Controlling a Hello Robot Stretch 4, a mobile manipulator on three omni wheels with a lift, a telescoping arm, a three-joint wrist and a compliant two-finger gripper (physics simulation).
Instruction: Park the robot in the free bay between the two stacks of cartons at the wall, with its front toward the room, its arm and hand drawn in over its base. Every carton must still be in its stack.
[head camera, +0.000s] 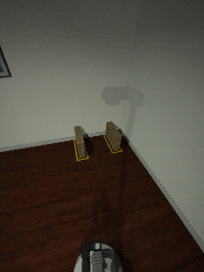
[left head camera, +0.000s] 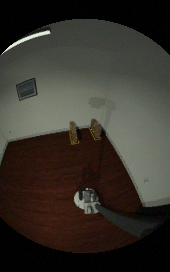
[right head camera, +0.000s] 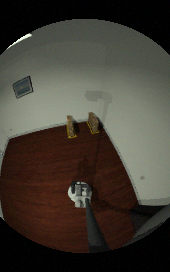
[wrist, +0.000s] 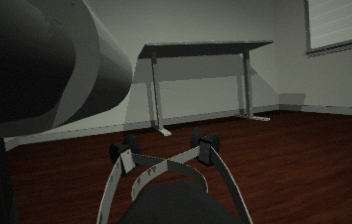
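Observation:
There is a grey desk (wrist: 206, 48) that I can see, and with it I see my own gripper (wrist: 165, 143).

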